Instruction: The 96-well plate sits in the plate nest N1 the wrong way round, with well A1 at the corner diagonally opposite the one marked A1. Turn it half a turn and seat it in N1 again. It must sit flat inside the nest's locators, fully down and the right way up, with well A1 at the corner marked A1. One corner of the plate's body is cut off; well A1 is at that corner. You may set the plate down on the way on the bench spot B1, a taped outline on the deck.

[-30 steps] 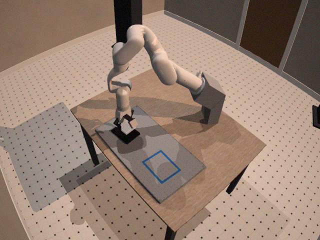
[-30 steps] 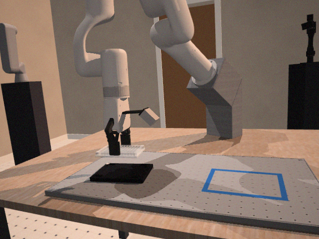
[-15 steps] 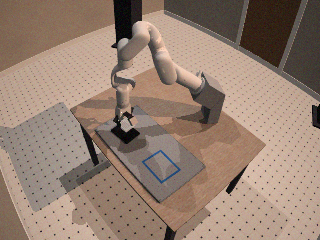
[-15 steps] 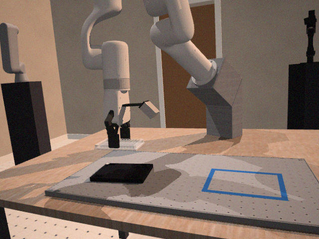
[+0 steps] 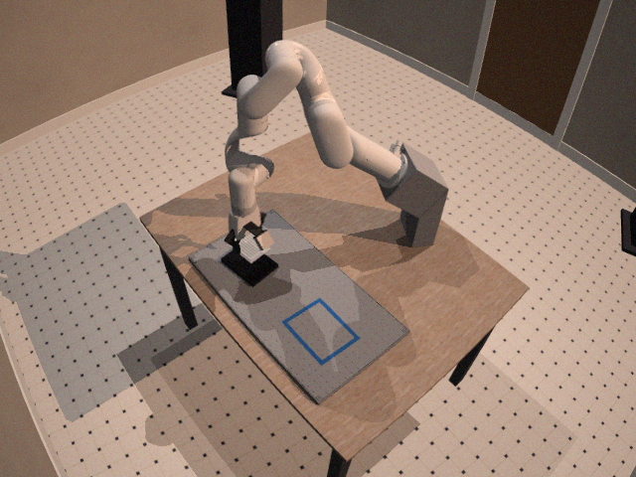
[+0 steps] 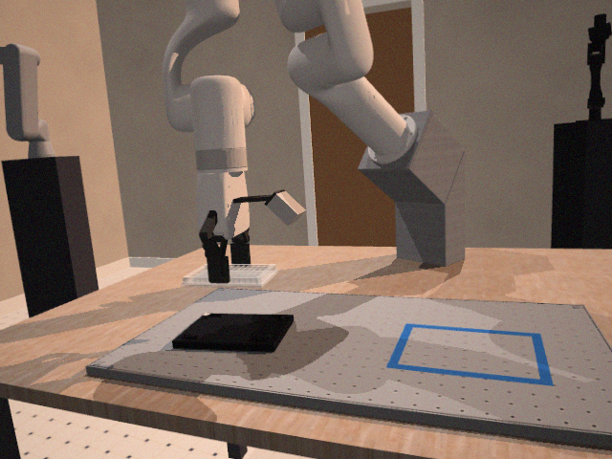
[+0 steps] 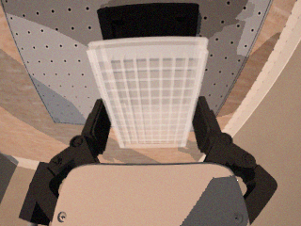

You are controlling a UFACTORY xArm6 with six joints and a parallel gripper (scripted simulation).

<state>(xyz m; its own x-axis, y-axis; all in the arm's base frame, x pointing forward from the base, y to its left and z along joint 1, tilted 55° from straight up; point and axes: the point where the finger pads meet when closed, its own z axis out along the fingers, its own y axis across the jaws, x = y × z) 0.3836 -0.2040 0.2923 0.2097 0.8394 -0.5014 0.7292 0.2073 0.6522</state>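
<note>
My hand is 100 mm above the black plate nest N1. The rest, counted from my hand: 96-well plate 10 mm below.
</note>
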